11 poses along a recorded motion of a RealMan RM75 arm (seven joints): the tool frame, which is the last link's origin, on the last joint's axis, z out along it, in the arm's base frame.
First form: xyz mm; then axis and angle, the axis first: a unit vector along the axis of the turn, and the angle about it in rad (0 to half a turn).
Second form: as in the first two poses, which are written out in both.
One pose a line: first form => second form
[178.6 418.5 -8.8 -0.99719 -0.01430 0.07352 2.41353] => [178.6 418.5 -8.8 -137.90 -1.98 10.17]
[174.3 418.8 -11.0 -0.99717 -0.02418 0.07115 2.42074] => [174.3 418.8 -11.0 -138.31 -3.35 9.87]
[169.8 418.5 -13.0 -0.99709 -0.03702 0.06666 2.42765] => [169.8 418.5 -13.0 -138.69 -5.15 9.27]
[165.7 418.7 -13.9 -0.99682 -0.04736 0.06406 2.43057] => [165.7 418.7 -13.9 -138.82 -6.60 8.92]
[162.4 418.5 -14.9 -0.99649 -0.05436 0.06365 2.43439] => [162.4 418.5 -14.9 -138.99 -7.58 8.88]
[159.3 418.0 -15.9 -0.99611 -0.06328 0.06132 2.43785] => [159.3 418.0 -15.9 -139.14 -8.84 8.57]
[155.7 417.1 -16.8 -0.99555 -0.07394 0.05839 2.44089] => [155.7 417.1 -16.8 -139.23 -10.34 8.17]
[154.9 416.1 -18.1 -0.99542 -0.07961 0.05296 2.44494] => [154.9 416.1 -18.1 -139.44 -11.15 7.42]
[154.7 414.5 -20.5 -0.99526 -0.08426 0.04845 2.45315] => [154.7 414.5 -20.5 -139.89 -11.84 6.81]
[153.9 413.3 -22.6 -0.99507 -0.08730 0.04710 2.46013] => [153.9 413.3 -22.6 -140.26 -12.31 6.64]
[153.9 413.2 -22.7 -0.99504 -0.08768 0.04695 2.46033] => [153.9 413.2 -22.7 -140.27 -12.36 6.62]
